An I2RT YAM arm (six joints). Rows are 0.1 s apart.
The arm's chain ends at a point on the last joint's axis. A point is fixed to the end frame.
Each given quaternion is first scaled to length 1.
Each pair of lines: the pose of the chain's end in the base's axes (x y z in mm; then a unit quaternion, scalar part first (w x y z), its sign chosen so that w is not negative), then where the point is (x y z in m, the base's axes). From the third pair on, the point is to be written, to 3 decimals.
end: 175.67 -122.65 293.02 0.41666 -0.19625 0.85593 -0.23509
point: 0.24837 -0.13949 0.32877
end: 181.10 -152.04 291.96 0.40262 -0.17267 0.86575 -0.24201
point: 0.25337 -0.17323 0.32624
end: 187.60 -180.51 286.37 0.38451 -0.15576 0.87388 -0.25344
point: 0.260 -0.205 0.319
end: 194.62 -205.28 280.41 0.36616 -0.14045 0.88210 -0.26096
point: 0.266 -0.233 0.311
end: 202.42 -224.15 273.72 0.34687 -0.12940 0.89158 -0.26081
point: 0.274 -0.254 0.302
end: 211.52 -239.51 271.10 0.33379 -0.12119 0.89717 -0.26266
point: 0.283 -0.271 0.297
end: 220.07 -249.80 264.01 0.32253 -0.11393 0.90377 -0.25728
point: 0.292 -0.283 0.288
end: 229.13 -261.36 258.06 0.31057 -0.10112 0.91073 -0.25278
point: 0.300 -0.297 0.280
